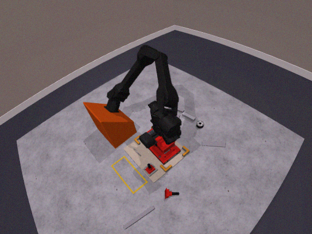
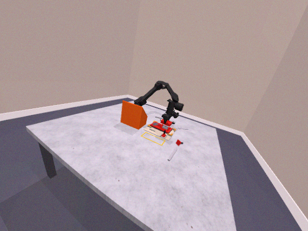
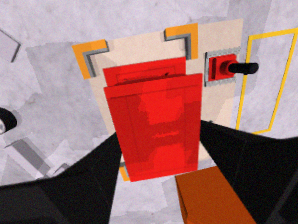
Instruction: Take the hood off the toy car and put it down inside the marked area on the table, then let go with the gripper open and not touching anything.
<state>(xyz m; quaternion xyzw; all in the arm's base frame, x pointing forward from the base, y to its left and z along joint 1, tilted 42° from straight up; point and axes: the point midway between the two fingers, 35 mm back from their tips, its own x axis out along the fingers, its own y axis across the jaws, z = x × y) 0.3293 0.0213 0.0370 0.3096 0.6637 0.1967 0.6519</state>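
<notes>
My gripper tip is now 20 mm past the beige base plate, 20 mm to the left of it and 70 mm above it. From my gripper tip the other things lie so: small wheel: 50 mm ahead, 240 mm to the left, 80 mm below; then red hood: 10 mm above.
</notes>
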